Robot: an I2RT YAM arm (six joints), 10 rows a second.
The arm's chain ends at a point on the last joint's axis. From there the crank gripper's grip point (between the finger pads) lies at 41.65 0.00 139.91 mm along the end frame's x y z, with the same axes.
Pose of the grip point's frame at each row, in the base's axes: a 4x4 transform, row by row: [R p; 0 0 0 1], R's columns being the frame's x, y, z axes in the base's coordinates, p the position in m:
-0.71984, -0.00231, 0.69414, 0.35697; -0.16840, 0.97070, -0.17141, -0.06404; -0.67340, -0.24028, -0.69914, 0.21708; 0, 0, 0, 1
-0.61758, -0.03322, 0.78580, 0.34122; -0.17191, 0.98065, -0.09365, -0.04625; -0.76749, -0.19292, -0.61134, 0.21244; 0, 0, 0, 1
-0.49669, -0.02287, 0.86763, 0.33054; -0.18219, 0.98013, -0.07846, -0.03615; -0.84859, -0.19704, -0.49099, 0.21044; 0, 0, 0, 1
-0.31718, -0.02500, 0.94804, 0.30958; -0.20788, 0.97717, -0.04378, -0.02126; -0.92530, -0.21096, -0.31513, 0.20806; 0, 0, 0, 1
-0.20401, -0.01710, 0.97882, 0.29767; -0.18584, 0.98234, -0.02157, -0.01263; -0.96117, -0.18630, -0.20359, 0.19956; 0, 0, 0, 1
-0.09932, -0.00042, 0.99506, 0.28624; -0.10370, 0.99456, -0.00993, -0.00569; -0.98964, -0.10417, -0.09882, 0.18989; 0, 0, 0, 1
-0.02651, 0.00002, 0.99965, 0.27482; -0.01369, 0.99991, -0.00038, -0.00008; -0.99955, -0.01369, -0.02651, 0.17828; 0, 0, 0, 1
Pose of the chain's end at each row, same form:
-0.71984, -0.00231, 0.69414, 0.28983; -0.16840, 0.97070, -0.17141, -0.03304; -0.67340, -0.24028, -0.69914, 0.34294; 0, 0, 0, 1
-0.61758, -0.03322, 0.78580, 0.25700; -0.17191, 0.98065, -0.09365, -0.02599; -0.76749, -0.19292, -0.61134, 0.32994; 0, 0, 0, 1
-0.49669, -0.02287, 0.86763, 0.22984; -0.18219, 0.98013, -0.07846, -0.01758; -0.84859, -0.19704, -0.49099, 0.31448; 0, 0, 0, 1
-0.31718, -0.02500, 0.94804, 0.19015; -0.20788, 0.97717, -0.04378, -0.00648; -0.92530, -0.21096, -0.31513, 0.29069; 0, 0, 0, 1
-0.20401, -0.01710, 0.97882, 0.16922; -0.18584, 0.98234, -0.02157, -0.00187; -0.96117, -0.18630, -0.20359, 0.26808; 0, 0, 0, 1
-0.09932, -0.00042, 0.99506, 0.15116; -0.10370, 0.99456, -0.00993, 0.00002; -0.98964, -0.10417, -0.09882, 0.24493; 0, 0, 0, 1
-0.02651, 0.00002, 0.99965, 0.13606; -0.01369, 0.99991, -0.00038, 0.00054; -0.99955, -0.01369, -0.02651, 0.22362; 0, 0, 0, 1

